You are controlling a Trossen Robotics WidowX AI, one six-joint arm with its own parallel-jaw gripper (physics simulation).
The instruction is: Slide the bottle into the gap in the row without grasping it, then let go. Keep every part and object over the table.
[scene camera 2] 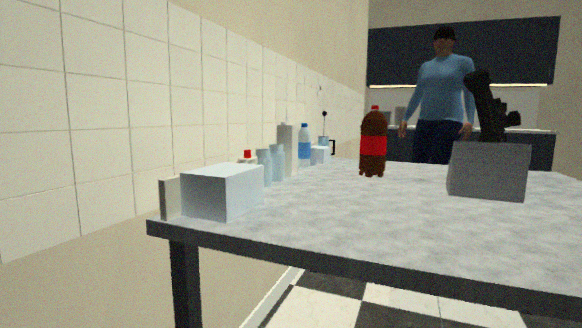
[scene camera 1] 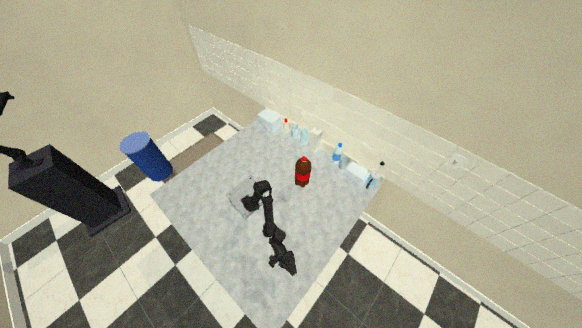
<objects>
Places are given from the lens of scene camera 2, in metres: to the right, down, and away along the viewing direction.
white box [scene camera 2: 222, 192]: -0.16, 0.07, 0.68
</objects>
